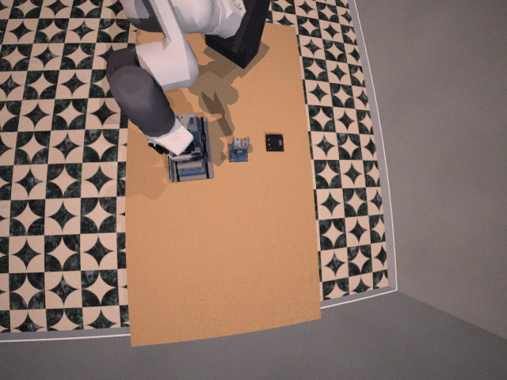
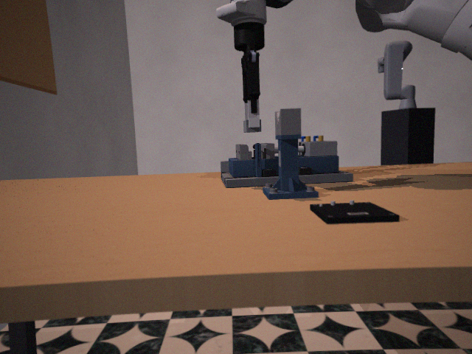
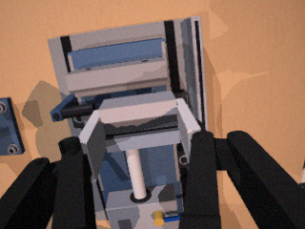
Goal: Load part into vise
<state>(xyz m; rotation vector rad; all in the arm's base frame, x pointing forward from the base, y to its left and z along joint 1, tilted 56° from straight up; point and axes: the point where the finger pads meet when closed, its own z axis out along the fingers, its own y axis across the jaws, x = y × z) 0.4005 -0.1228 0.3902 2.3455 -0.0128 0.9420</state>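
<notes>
Right now my hand is 20 mm above the part. The rest, counted from my hand: fixed jaw: 90 mm below, 40 mm ahead, 10 mm to the left; work stop: 80 mm below, 60 mm to the left, 20 mm ahead; air cylinder rod: 90 mm below, 80 mm behind, 40 mm to the left.
</notes>
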